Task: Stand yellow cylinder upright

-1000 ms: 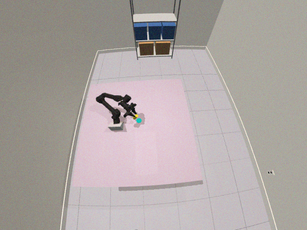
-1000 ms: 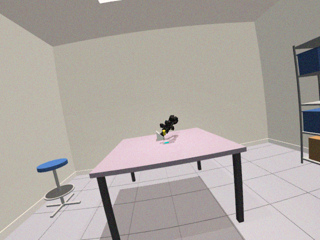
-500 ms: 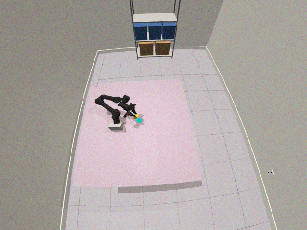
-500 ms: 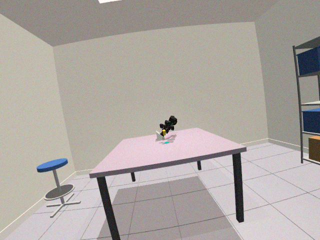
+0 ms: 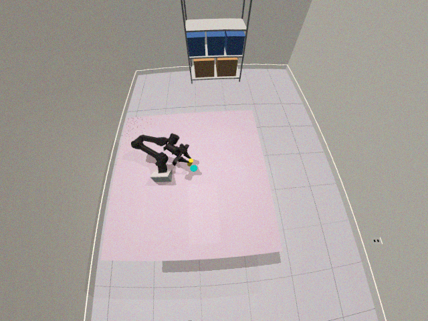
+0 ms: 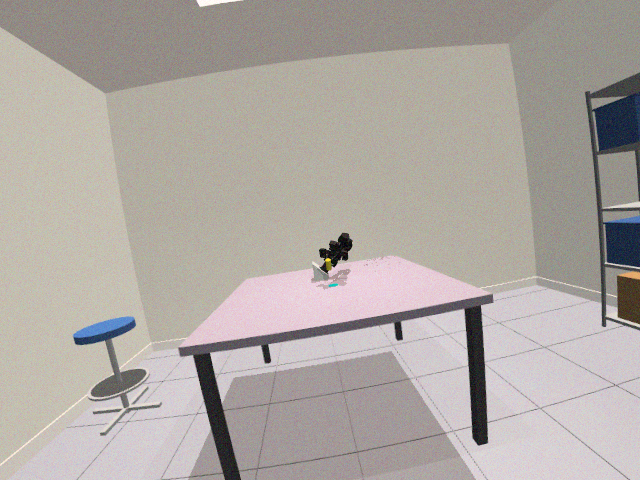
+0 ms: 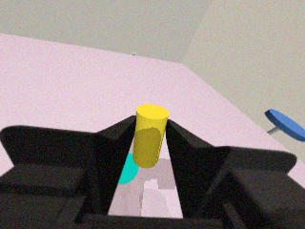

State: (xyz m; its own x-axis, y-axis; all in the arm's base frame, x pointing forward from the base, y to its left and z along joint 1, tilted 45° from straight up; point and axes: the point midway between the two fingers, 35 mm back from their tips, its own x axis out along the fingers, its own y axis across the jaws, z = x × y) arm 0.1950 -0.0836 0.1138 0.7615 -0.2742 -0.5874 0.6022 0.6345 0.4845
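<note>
The cyan circle lies 150 mm below my gripper tip, 10 mm to the left of it and 10 mm ahead of it. Round my gripper tip: yellow tall cylinder: 20 mm below, 10 mm behind.
</note>
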